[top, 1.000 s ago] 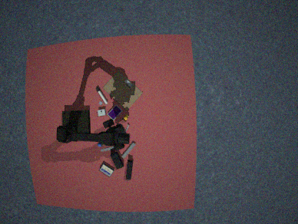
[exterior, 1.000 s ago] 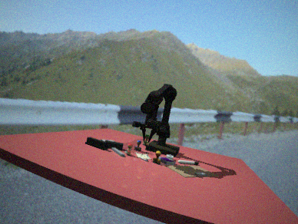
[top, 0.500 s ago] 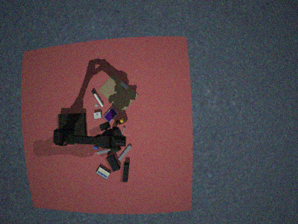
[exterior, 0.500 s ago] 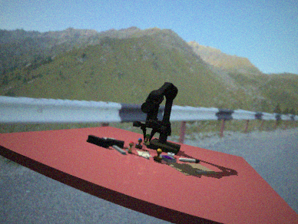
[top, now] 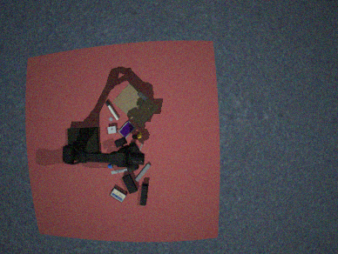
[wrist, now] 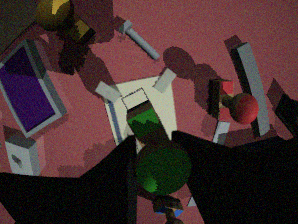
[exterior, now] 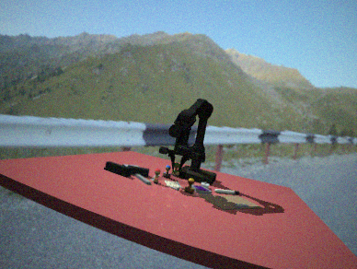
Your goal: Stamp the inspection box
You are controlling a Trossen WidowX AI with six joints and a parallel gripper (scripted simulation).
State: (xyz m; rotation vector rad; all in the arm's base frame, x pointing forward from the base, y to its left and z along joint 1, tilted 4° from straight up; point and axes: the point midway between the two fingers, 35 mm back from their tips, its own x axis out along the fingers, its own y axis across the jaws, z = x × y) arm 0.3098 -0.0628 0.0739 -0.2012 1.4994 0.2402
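The white inspection card lies 2 cm behind my gripper tip and 7 cm below it. From my gripper tip the other things lie so: green-knobbed PASS stamp right at my gripper tip; then yellow-knobbed stamp 7 cm ahead, 9 cm to the left, 5 cm below; then red-knobbed stamp 3 cm ahead, 8 cm to the right, 5 cm below.
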